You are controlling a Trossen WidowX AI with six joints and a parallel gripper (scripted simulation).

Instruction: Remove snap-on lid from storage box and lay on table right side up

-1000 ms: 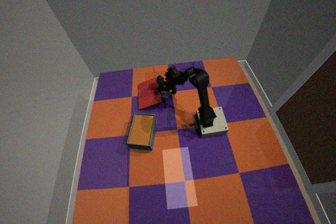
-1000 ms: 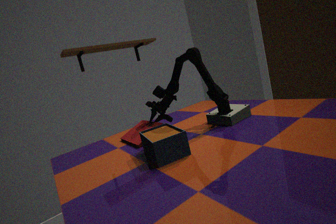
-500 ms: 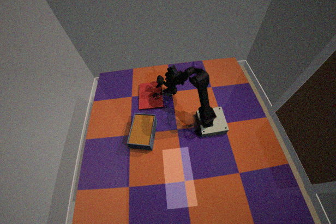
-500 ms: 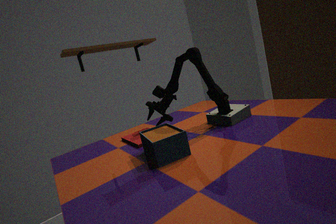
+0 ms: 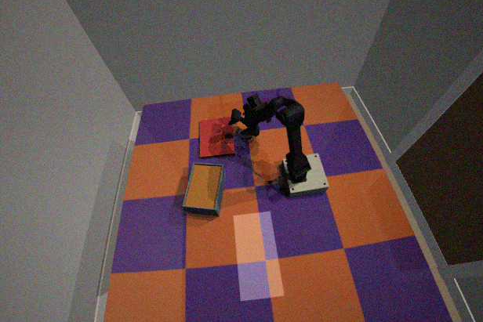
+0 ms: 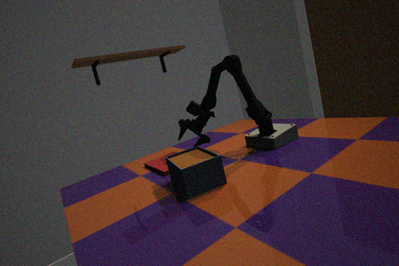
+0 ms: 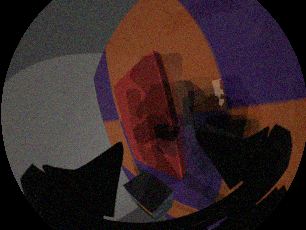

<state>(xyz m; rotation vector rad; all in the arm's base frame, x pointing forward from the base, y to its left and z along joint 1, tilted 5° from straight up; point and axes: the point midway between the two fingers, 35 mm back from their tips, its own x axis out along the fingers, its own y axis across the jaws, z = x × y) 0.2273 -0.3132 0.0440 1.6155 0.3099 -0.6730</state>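
My gripper tip is 10 cm short of the red lid, 5 cm above it and 1 cm to the left of it. From my gripper tip the other things lie so: storage box: 31 cm to the left, 17 cm ahead, 1 cm below.
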